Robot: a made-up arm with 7 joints.
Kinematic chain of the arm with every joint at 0, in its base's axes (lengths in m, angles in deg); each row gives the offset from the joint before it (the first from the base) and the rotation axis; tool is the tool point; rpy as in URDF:
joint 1: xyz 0 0 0.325 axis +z
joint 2: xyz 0 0 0 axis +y
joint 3: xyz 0 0 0.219 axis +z
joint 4: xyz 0.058 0 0 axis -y
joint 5: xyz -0.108 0 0.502 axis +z
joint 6: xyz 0 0 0 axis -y
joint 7: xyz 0.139 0 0 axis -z
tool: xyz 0 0 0 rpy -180 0 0
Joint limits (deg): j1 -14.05..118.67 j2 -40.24..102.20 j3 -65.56..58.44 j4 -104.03..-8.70 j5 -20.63..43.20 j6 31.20..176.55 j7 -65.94..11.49
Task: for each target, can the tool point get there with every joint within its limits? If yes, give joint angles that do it. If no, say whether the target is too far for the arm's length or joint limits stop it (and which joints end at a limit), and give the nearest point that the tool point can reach.
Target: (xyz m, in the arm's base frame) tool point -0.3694 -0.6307 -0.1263
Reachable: no: joint limits stop it (at a limit: joint 1, joint 2, joint 4) | nearest point -0.1159 -0.5351 -0.0654 | short by 0.278 m
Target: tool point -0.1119 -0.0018 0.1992
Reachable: no: joint limits stop it (at a limit: joint 4, joint 6) | nearest point -0.4095 -0.0066 -0.1353 | short by 0.448 m
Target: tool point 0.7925 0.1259 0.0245
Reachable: yes | joints 5.47 79.12 10.37 -53.58 23.69 124.15 -52.77
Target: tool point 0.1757 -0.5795 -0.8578
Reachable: no: too far | nearest point 0.1826 -0.3492 -0.3638 | short by 0.545 m
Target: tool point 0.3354 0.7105 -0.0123
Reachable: yes | joints 91.47 86.84 -43.41 -54.80 -10.54 92.72 -15.11
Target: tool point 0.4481 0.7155 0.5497
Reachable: yes | joints 39.29 57.13 48.39 -41.73 5.23 109.24 -14.45
